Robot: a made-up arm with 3 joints. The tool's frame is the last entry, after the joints.
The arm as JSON. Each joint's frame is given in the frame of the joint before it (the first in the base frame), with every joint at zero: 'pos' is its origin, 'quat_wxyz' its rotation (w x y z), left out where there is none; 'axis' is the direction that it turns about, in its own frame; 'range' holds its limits. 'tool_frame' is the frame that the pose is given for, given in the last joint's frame.
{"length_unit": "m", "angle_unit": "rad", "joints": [
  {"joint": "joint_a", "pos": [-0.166, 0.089, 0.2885], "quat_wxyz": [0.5, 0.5, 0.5, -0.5], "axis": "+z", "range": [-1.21, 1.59]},
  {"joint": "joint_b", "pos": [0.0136, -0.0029, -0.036], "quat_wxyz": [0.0, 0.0, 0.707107, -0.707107], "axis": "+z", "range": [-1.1, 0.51]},
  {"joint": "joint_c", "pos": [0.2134, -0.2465, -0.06], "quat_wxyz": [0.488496, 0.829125, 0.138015, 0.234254], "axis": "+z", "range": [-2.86, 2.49]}
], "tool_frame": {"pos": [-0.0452, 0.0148, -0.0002], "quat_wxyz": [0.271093, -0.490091, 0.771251, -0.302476]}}
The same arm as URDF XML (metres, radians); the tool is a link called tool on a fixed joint. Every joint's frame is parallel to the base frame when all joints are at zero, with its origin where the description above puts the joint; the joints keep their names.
<robot name="arm">
  <joint name="joint_a" type="revolute">
    <parent link="base"/>
    <child link="link1"/>
    <origin xyz="-0.166 0.089 0.2885"/>
    <axis xyz="0 -1 0"/>
    <limit lower="-1.21" upper="1.59"/>
  </joint>
  <joint name="joint_b" type="revolute">
    <parent link="link1"/>
    <child link="link2"/>
    <origin xyz="-0.0029 0.036 -0.0136"/>
    <axis xyz="-1 0 0"/>
    <limit lower="-1.1" upper="0.51"/>
  </joint>
  <joint name="joint_c" type="revolute">
    <parent link="link2"/>
    <child link="link3"/>
    <origin xyz="0.06 -0.2465 0.2134"/>
    <axis xyz="0.412993 -0.745388 0.523291"/>
    <limit lower="-2.86" upper="2.49"/>
  </joint>
  <joint name="tool_joint" type="fixed">
    <parent link="link3"/>
    <child link="tool"/>
    <origin xyz="-0.0016 -0.0277 -0.0386" rpy="-1.2876 0.3911 0.407"/>
  </joint>
  <link name="base"/>
  <link name="link1"/>
  <link name="link2"/>
  <link name="link3"/>
  <link name="tool"/>
</robot>

